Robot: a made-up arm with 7 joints. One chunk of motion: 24 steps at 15 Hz.
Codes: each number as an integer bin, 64 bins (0 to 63) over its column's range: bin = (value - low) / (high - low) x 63, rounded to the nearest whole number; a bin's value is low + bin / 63 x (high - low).
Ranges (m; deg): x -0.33..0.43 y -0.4..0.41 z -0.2..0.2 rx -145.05..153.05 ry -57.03..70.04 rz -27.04..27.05
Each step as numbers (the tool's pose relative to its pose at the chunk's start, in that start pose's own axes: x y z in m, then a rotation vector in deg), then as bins.
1 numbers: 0.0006 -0.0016 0.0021 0.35 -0.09 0.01
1 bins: 27 31 32 31 28 32
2 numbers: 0.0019 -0.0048 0.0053 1.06 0.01 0.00
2 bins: 28 31 32 31 28 31
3 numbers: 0.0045 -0.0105 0.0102 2.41 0.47 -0.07
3 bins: 28 30 33 31 29 31
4 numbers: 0.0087 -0.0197 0.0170 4.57 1.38 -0.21
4 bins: 28 30 34 32 29 31
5 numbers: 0.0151 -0.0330 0.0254 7.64 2.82 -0.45
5 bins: 29 29 36 32 30 31
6 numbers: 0.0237 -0.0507 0.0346 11.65 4.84 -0.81
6 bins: 29 27 37 33 31 31
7 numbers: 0.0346 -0.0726 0.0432 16.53 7.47 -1.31
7 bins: 30 25 38 34 32 30
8 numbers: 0.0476 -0.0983 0.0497 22.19 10.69 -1.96
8 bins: 31 23 39 35 34 29
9 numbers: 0.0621 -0.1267 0.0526 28.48 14.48 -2.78
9 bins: 33 21 40 37 35 28
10 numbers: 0.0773 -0.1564 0.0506 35.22 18.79 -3.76
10 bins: 34 19 39 38 38 27
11 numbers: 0.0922 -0.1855 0.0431 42.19 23.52 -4.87
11 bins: 35 17 38 40 40 26
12 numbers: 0.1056 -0.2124 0.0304 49.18 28.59 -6.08
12 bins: 36 15 36 41 42 24
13 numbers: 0.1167 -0.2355 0.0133 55.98 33.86 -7.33
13 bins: 37 13 34 42 45 23
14 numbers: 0.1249 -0.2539 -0.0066 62.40 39.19 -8.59
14 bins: 38 11 30 44 48 21
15 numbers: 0.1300 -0.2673 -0.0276 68.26 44.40 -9.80
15 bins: 38 10 27 45 50 20
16 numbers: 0.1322 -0.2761 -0.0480 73.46 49.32 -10.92
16 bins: 38 10 24 46 53 19
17 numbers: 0.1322 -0.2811 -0.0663 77.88 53.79 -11.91
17 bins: 38 9 21 47 55 18
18 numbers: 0.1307 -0.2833 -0.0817 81.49 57.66 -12.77
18 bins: 38 9 19 48 57 17
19 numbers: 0.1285 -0.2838 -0.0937 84.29 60.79 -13.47
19 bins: 38 9 17 48 58 16
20 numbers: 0.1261 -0.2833 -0.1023 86.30 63.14 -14.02
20 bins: 38 9 15 49 60 15
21 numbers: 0.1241 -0.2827 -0.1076 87.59 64.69 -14.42
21 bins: 38 9 15 49 60 15
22 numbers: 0.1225 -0.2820 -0.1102 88.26 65.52 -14.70
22 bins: 38 9 14 49 61 14
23 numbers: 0.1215 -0.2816 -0.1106 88.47 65.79 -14.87
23 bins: 37 9 14 49 61 14
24 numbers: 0.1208 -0.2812 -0.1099 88.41 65.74 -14.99
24 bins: 37 9 14 49 61 14
